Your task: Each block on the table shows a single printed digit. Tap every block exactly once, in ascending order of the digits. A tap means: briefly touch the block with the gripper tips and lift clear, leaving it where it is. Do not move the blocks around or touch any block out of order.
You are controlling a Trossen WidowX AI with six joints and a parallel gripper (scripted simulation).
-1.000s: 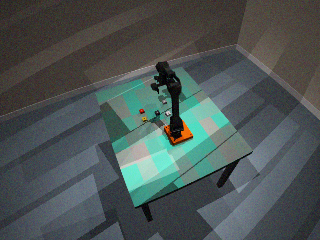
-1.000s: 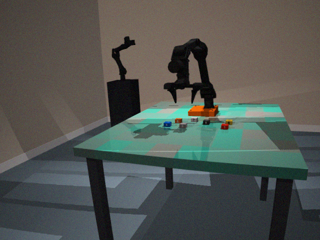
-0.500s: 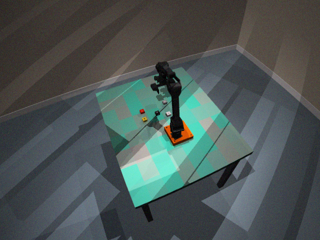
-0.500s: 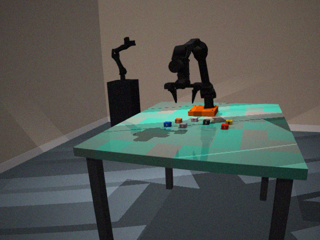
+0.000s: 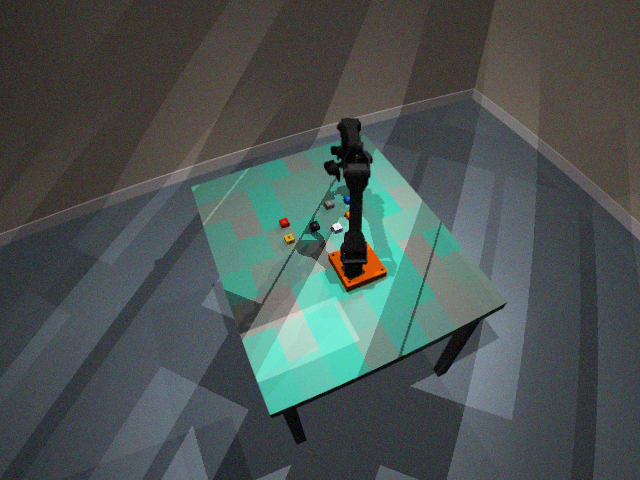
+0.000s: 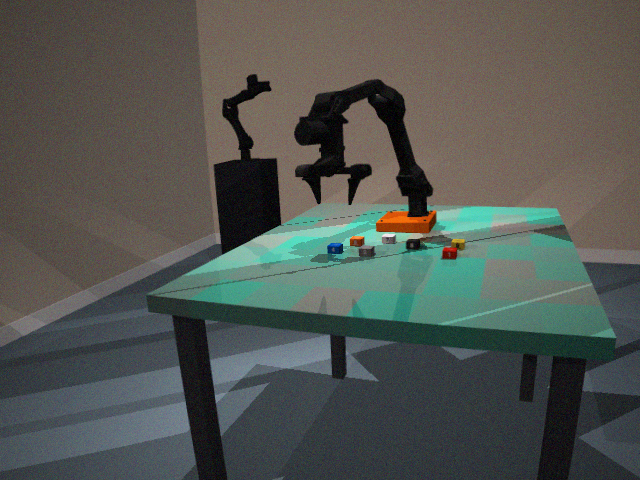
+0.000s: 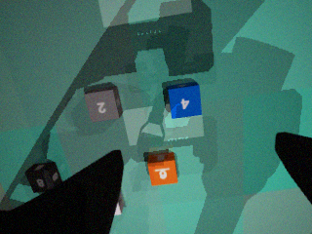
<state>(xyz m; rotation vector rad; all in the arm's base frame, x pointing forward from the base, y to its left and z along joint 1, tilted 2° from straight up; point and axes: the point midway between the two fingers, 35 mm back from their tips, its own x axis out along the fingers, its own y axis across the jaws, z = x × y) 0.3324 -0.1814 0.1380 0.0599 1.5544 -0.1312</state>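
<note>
Right now my gripper tip is 2 cm short of the red block, 29 cm to the right of it and 12 cm above it. Also, from my gripper tip: orange block (8 cm behind, 4 cm to the left, 12 cm below); then blue block (12 cm below); then grey block (1 cm ahead, 8 cm to the left, 12 cm below).
</note>
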